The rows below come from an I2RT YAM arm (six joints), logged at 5 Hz.
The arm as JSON. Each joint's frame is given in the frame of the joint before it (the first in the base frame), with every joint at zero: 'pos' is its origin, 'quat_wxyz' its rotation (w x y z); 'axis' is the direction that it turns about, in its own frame. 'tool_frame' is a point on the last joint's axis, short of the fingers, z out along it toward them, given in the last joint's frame.
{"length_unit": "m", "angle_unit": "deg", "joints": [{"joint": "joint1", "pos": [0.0, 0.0, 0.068], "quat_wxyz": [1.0, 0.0, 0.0, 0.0], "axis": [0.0, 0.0, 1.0]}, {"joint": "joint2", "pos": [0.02, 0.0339, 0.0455], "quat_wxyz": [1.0, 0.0, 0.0, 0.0], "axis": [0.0, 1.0, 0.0]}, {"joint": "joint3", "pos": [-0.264, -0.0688, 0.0], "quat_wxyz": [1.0, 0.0, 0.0, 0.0], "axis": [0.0, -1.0, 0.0]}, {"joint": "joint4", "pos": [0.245, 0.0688, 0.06], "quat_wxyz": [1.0, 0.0, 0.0, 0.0], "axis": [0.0, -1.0, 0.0]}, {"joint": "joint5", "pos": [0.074, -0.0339, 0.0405], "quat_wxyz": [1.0, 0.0, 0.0, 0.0], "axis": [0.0, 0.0, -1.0]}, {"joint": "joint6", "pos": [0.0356, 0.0, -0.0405], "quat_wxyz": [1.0, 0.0, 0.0, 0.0], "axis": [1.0, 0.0, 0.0]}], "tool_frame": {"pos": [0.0, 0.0, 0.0], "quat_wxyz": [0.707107, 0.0, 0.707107, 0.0]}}
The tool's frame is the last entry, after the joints.
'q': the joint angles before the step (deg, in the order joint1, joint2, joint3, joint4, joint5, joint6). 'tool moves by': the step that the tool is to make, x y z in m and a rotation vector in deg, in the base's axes. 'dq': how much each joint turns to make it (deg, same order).
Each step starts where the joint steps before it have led.
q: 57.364, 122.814, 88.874, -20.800, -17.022, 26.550
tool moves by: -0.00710, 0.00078, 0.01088, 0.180, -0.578, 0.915
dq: 0.818, -1.525, 0.109, -1.267, 0.264, -0.321
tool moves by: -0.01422, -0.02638, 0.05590, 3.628, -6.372, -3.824
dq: 0.178, -11.419, -5.311, 0.561, 5.244, 0.931
